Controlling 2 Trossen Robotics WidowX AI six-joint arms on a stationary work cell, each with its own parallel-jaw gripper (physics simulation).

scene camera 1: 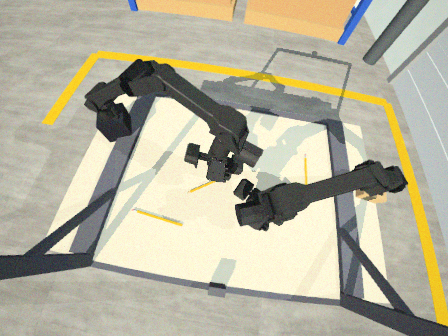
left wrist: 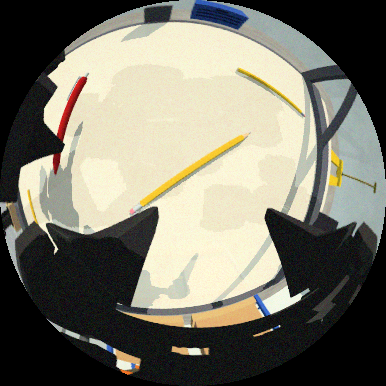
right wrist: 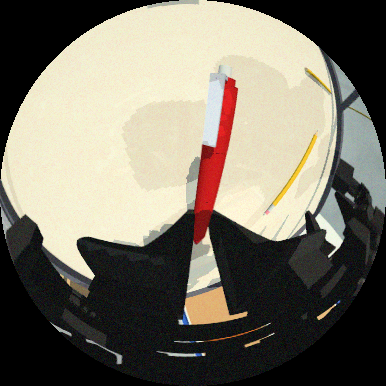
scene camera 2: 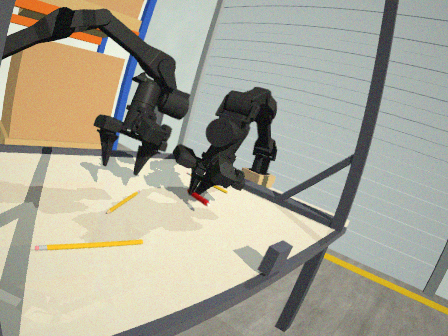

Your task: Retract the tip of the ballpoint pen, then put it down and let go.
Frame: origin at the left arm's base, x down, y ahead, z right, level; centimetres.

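Where they show: left gripper, fingertip midpoint: (left wrist: 215, 213) (right wrist: 323, 200) (scene camera 2: 120, 170); right gripper, fingertip midpoint: (scene camera 1: 253, 199) (left wrist: 60, 146) (right wrist: 200, 214) (scene camera 2: 191, 195); left arm's base, link origin: (scene camera 1: 109, 114) (right wrist: 349, 183); right arm's base, link origin: (scene camera 2: 259, 172).
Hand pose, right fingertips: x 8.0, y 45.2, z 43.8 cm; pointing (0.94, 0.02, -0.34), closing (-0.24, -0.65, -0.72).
Each offset is from my right fingertips to the centre of the thing. Level surfaces: height alone.
A red ballpoint pen {dx -0.9, dy -1.9, dz +2.1 cm} (scene camera 2: 200, 198) (left wrist: 69, 110) (right wrist: 214, 170) with a white clip and a pale push button is held low above the table {dx +2.6 cm} (scene camera 1: 175, 260) (scene camera 2: 200, 270); its shadow shows beside it. My right gripper (right wrist: 200, 214) is shut on the pen near its pointed end, and the button end points away from the fingers. The very tip is too small or dark to tell whether it is out. My left gripper (scene camera 2: 120, 169) (left wrist: 215, 213) is open and empty, above the table, to the left of the pen in scene camera 2.
One yellow pencil {dx +2.3, dy -14.0, dz -10.7 cm} (scene camera 1: 201, 186) (scene camera 2: 123, 202) (left wrist: 192, 170) (right wrist: 295, 172) lies below the left gripper. A second pencil {dx +2.3, dy -34.9, dz -3.1 cm} (scene camera 1: 159, 217) (scene camera 2: 90, 245) (left wrist: 272, 91) lies farther out. A third pencil {dx +2.3, dy +25.6, dz -4.5 cm} (scene camera 1: 306, 170) (scene camera 2: 220, 189) lies behind the right arm. A dark block {dx -0.5, dy -20.3, dz +23.6 cm} (scene camera 2: 276, 257) stands at the table's edge.
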